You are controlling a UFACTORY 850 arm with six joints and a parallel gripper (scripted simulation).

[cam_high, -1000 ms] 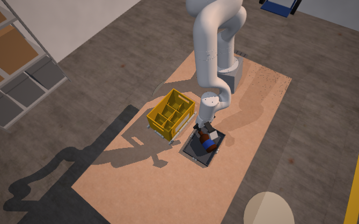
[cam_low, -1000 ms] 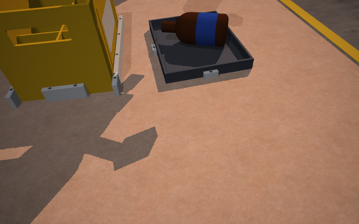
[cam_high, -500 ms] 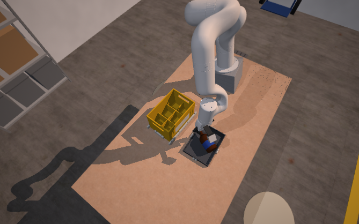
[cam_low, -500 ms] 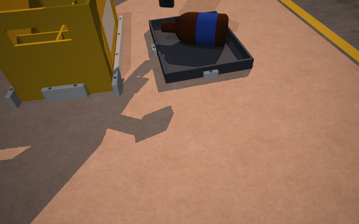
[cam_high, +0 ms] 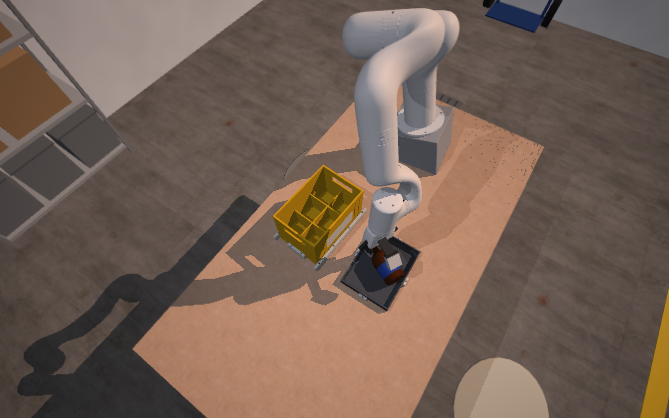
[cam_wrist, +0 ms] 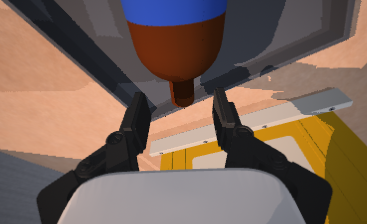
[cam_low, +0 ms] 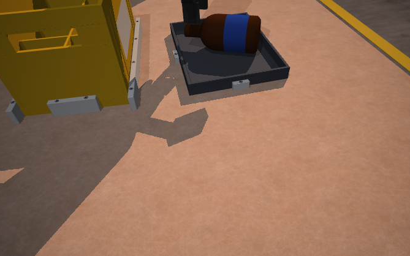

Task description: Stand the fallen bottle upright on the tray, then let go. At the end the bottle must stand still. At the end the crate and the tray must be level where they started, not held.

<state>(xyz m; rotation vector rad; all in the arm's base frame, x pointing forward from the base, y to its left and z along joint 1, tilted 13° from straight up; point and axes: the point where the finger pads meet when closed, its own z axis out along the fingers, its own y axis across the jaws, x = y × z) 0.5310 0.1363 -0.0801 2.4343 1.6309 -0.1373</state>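
Now: the brown bottle 20 mm ahead of my hand, 50 mm to the left of it and 50 mm below it. From my hand the other things lie so: dark tray 30 mm ahead, 50 mm to the left, 80 mm below; then yellow crate 20 mm ahead, 230 mm to the right, 10 mm below.
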